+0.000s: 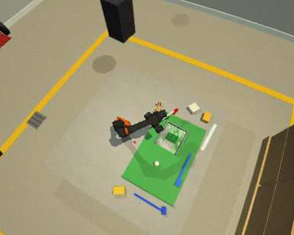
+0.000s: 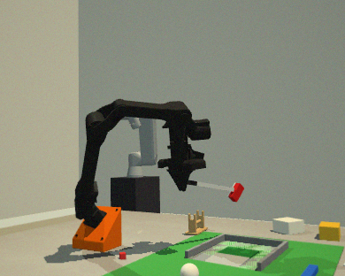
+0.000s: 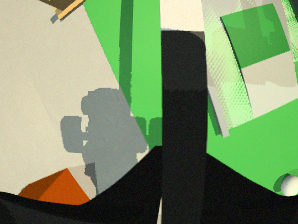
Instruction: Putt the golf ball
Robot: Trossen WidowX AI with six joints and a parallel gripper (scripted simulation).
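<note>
Right now the small red cube is 90 mm behind my gripper tip, 170 mm to the right of it and 170 mm below it. Also, from my gripper tip: red putter (30 mm ahead, 120 mm to the left); small wooden stool (110 mm behind, 230 mm to the left, 150 mm below); green mat (190 mm ahead, 90 mm to the right, 180 mm below).
</note>
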